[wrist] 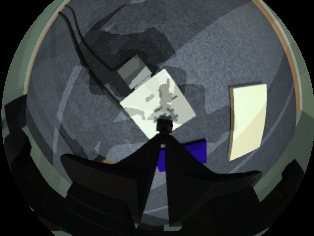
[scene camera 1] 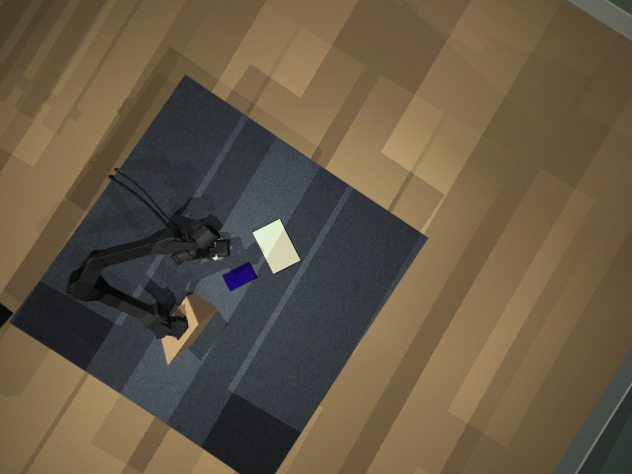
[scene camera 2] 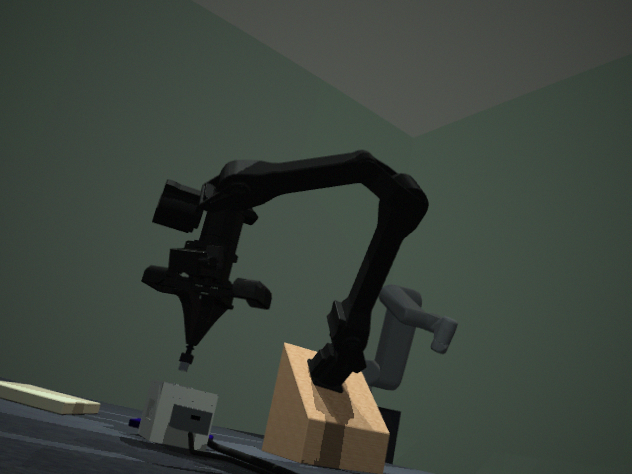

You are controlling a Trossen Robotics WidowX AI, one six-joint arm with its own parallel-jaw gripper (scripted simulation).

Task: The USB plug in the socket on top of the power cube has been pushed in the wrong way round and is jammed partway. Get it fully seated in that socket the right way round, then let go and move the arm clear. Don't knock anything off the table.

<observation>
The gripper carries a USB plug. Further things: a cream slab.
The gripper also shows in the wrist view.
</observation>
